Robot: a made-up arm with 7 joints. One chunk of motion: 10 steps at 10 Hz.
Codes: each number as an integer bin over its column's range. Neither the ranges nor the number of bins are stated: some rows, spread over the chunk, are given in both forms.
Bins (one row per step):
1: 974 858 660 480 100 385 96
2: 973 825 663 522 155 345 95
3: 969 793 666 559 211 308 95
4: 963 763 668 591 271 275 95
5: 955 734 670 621 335 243 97
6: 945 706 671 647 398 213 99
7: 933 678 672 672 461 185 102
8: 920 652 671 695 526 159 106
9: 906 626 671 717 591 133 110
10: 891 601 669 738 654 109 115
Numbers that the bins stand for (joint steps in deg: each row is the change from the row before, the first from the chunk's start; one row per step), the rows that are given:
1: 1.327 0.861 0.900 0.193 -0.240 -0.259 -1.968
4: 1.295 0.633 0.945 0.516 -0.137 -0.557 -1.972
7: 1.208 0.429 0.967 0.751 -0.023 -0.800 -1.941
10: 1.086 0.244 0.950 0.942 0.093 -1.005 -1.882
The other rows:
2: 1.325 0.782 0.917 0.315 -0.207 -0.368 -1.972
3: 1.313 0.705 0.933 0.423 -0.173 -0.468 -1.972
5: 1.272 0.563 0.956 0.603 -0.099 -0.643 -1.963
6: 1.243 0.496 0.961 0.678 -0.061 -0.724 -1.954
8: 1.171 0.366 0.961 0.818 0.016 -0.870 -1.923
9: 1.130 0.304 0.961 0.881 0.055 -0.941 -1.905

